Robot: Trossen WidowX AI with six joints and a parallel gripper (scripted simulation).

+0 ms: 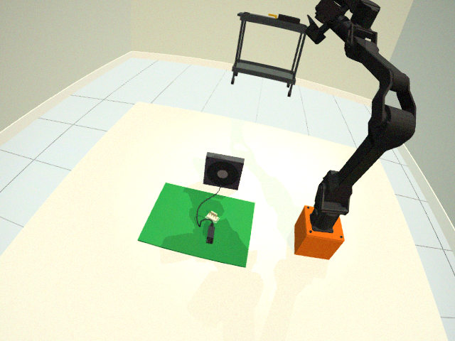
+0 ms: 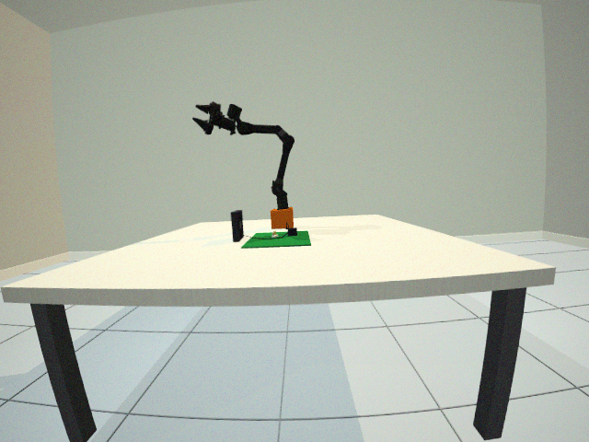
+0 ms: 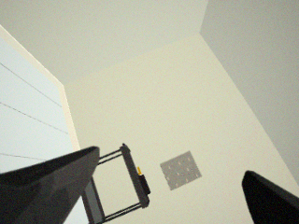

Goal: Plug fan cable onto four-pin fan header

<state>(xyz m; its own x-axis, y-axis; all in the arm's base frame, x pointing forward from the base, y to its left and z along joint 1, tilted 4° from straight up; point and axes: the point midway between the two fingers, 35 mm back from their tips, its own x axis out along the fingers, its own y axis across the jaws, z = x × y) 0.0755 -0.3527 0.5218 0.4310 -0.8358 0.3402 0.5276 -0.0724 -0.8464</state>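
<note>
Right now my gripper tip is 590 mm above the dark plug, 450 mm to the right of it and 210 mm short of it. The rest, counted from my gripper tip: green board: 620 mm below, 390 mm to the left, 250 mm ahead; white four-pin fan header: 610 mm below, 370 mm to the left, 210 mm ahead; fan: 550 mm below, 230 mm to the left, 210 mm ahead.
</note>
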